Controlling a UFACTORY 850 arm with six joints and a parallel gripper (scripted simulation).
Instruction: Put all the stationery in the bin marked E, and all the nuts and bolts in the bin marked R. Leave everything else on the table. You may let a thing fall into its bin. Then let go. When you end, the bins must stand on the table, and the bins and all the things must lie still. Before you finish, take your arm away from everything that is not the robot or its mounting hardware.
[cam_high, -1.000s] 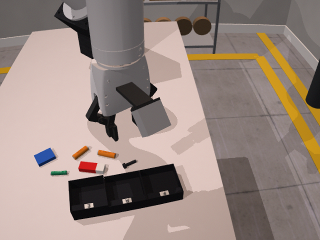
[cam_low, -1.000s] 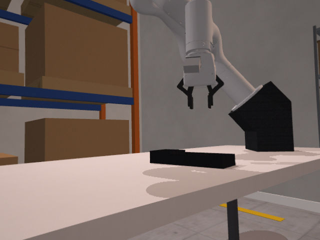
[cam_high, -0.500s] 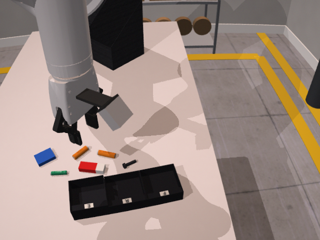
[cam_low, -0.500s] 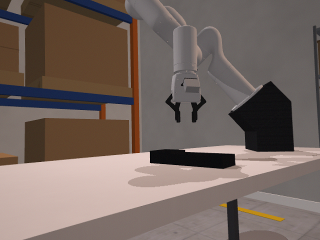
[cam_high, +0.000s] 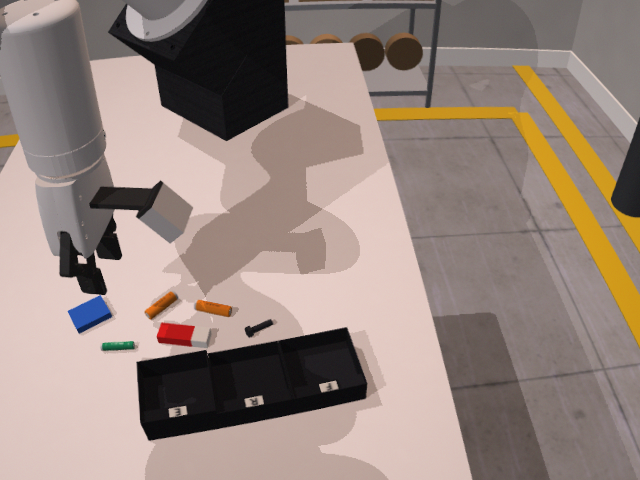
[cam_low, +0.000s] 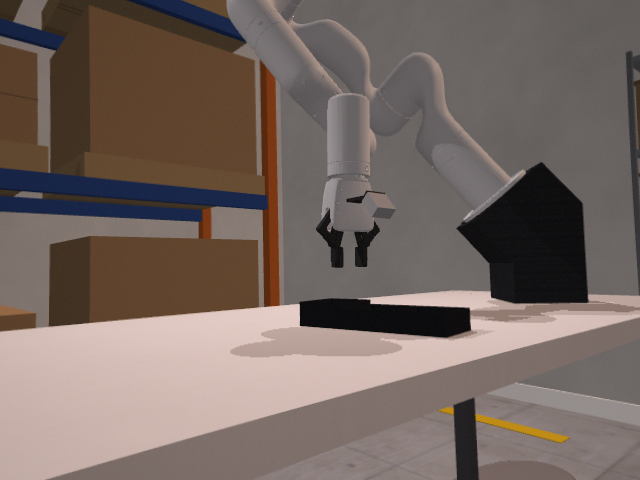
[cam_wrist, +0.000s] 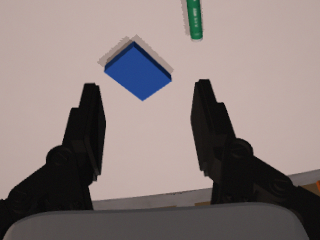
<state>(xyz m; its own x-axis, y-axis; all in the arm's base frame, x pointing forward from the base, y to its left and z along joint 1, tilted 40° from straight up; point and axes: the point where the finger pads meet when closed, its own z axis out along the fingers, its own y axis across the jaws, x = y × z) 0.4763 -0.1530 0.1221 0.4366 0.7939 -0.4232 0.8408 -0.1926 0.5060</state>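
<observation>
The blue block is 11 cm below my hand, 4 cm to the right of it and 3 cm behind it. From my hand the other things lie so: green battery: 11 cm below, 4 cm ahead, 1 cm to the right; eraser: 11 cm below, 8 cm to the left, 6 cm ahead; orange marker: 12 cm to the left, 10 cm below, 2 cm ahead.
</observation>
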